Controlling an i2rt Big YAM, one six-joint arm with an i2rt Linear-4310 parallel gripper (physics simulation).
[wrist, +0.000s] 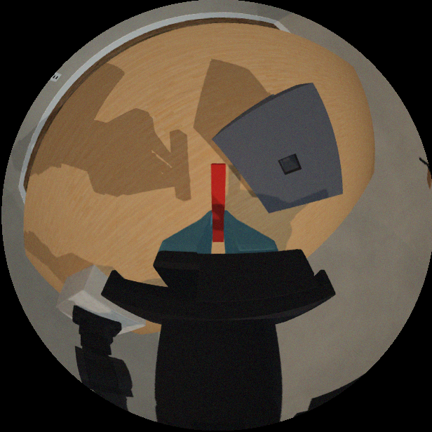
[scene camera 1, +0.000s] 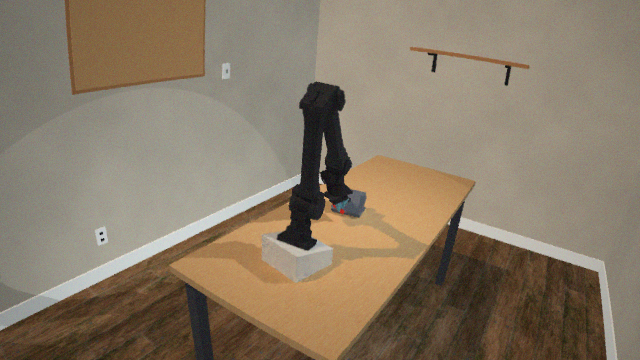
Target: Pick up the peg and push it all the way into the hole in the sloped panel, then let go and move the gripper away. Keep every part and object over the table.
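Frame: origin at the arm's base, x ahead, y left, z up, level; millimetres.
Seen in the pictures: gripper, between the fingertips: [scene camera 1: 339,210]; arm's base, origin of its link: [scene camera 1: 296,241].
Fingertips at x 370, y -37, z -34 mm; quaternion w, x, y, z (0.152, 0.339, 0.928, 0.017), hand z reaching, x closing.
Offsets run from my fingertips to a thing's top centre. Level surfaces: height alone.
The red peg {dx +7, dy +10, dz +12 mm} [scene camera 1: 342,211] [wrist: 218,185] is a slim square bar. My gripper [scene camera 1: 341,204] [wrist: 217,214], with teal fingers, is shut on the peg across its middle part. The peg points away from the palm in the wrist view and is held above the table, with shadows apart from it. The dark grey sloped panel {dx +115, dy -7, dz +49 mm} [scene camera 1: 357,201] [wrist: 315,125] stands on the table, right of the peg in the wrist view. Its square hole [wrist: 290,164] faces up toward the wrist camera, and the peg is outside it. The fingers partly cover the peg in the scene view.
The wooden table {dz -52 mm} [scene camera 1: 310,300] [wrist: 165,65] bears the arm's pale base block [scene camera 1: 297,260] [wrist: 82,285]. The panel's near left edge lies close to the peg in the wrist view. A wall shelf [scene camera 1: 470,57] hangs beyond the table.
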